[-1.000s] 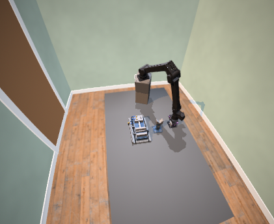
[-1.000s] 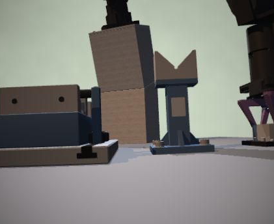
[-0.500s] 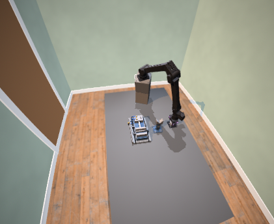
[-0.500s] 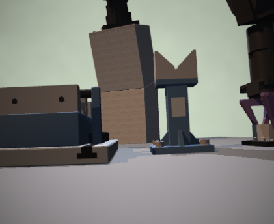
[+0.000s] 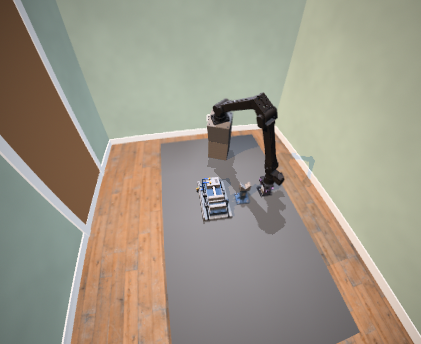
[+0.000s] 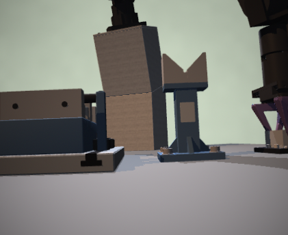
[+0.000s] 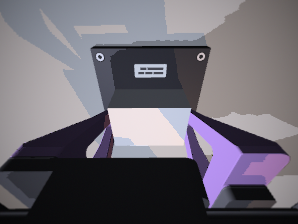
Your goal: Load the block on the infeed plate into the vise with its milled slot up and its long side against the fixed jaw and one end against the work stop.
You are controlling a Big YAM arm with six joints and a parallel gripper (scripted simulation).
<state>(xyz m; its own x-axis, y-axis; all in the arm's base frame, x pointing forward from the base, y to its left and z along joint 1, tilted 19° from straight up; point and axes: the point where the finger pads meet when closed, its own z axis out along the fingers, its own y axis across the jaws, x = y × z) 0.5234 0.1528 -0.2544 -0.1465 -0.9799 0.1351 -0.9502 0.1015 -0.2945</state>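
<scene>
Right now the part is 1 cm below my hand. Also, from my hand: dark work stop rod (34 cm to the right, 7 cm above, 4 cm ahead); then vise (37 cm to the right, 4 cm behind, 2 cm above); then black infeed plate (2 cm below, 1 cm to the left).
</scene>
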